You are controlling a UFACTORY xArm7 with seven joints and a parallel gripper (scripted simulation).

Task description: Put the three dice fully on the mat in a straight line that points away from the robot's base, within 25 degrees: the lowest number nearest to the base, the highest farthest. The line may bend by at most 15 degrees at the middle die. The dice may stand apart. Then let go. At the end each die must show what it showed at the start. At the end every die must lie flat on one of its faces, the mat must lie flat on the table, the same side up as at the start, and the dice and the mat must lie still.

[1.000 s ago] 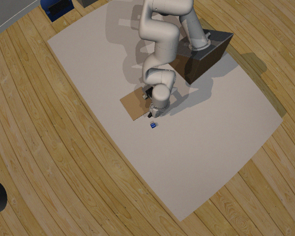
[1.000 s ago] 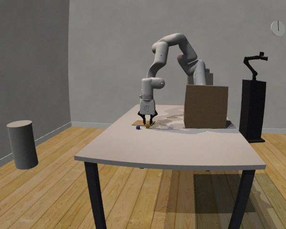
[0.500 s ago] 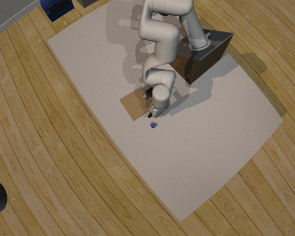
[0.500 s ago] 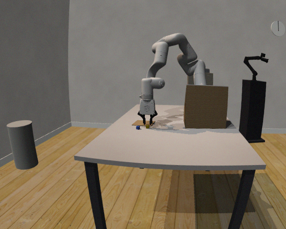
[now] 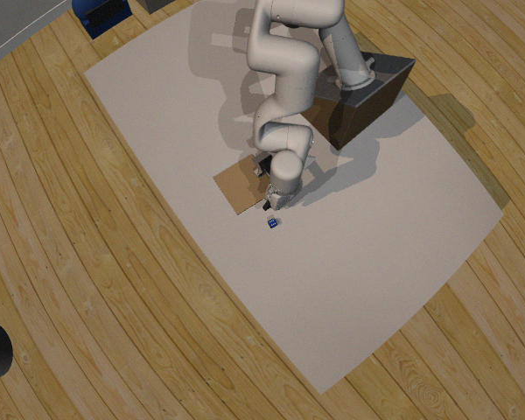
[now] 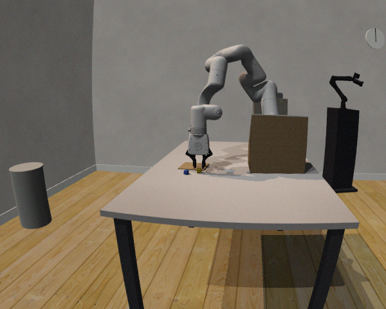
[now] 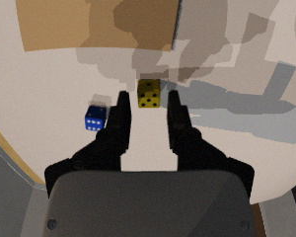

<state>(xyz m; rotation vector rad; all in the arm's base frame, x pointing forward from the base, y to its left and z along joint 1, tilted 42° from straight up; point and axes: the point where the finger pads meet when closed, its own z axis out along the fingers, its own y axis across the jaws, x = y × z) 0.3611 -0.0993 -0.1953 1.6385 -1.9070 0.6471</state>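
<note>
Right now the yellow die is 4 cm below my hand. The rest, counted from my hand: blue die: 6 cm ahead, 4 cm below, 2 cm to the left; then brown mat: 12 cm to the right, 4 cm below, 3 cm ahead; then white die: 11 cm to the right, 3 cm below, 2 cm behind.
</note>
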